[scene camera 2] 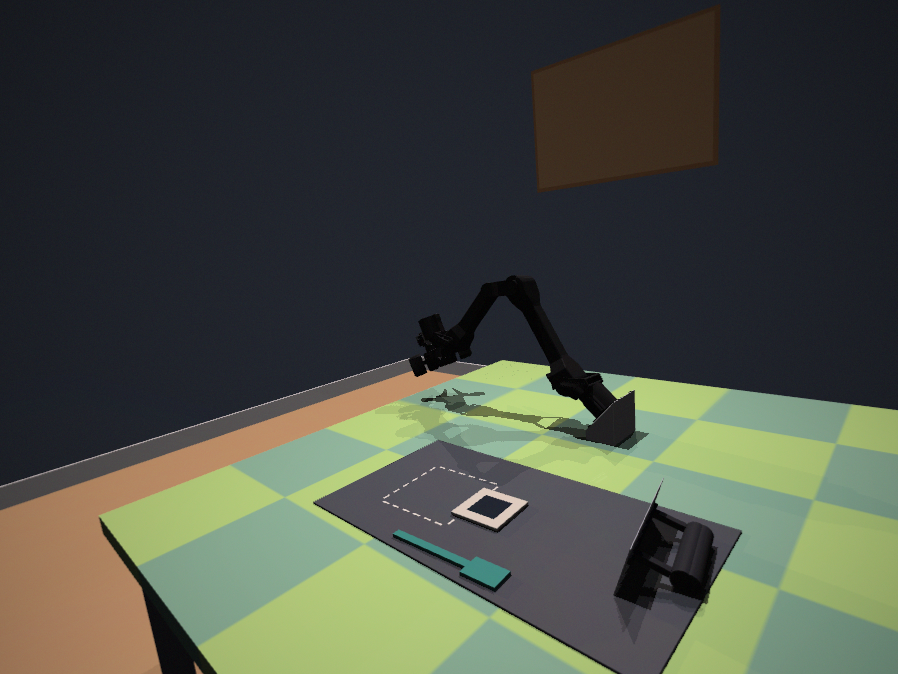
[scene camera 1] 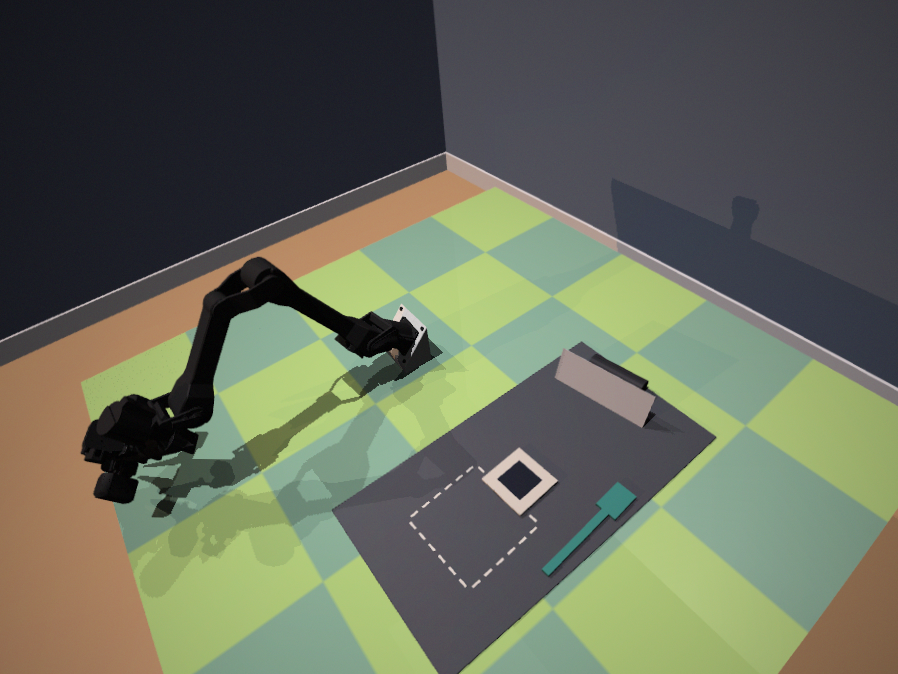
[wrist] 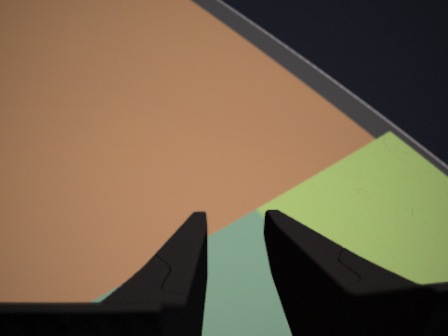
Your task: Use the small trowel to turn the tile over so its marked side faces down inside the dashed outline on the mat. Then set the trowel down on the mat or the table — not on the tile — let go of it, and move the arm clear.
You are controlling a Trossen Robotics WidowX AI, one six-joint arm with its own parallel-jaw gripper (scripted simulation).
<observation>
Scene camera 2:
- my gripper: 440,360
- tile: 488,508
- teal trowel: 480,571
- dark roller stand: 687,574
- dark mat: 566,549
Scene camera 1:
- my gripper: 101,454
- tile: 519,480
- teal trowel: 617,499
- dark roller stand: 612,386
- dark mat: 588,448
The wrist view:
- my gripper: 235,223
</observation>
